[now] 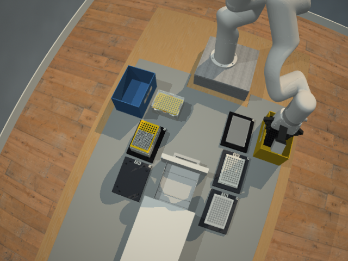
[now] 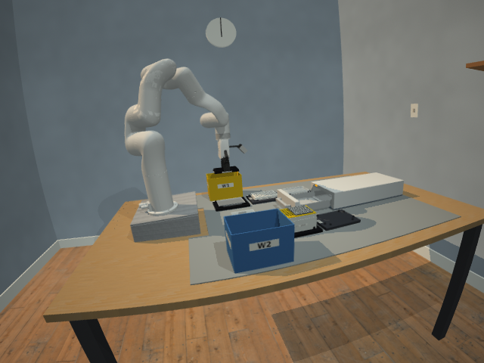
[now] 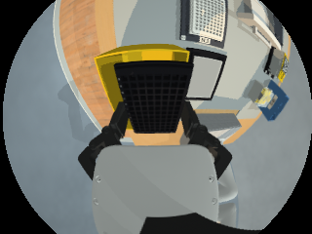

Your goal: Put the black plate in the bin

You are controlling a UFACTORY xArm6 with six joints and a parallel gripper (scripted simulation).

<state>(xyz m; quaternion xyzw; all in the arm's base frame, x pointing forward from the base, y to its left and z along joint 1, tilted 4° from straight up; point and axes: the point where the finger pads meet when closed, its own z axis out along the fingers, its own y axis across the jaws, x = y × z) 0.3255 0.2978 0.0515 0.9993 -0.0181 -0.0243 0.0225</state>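
Right now the yellow waste bin W1 is 12 cm below my hand, 2 cm to the left of it and 1 cm behind it. From my hand the other things lie so: black plate 1 cm below; then white plate 17 cm ahead, 14 cm below, 12 cm to the right; then cooler drawer 34 cm ahead, 32 cm to the right, 14 cm below.
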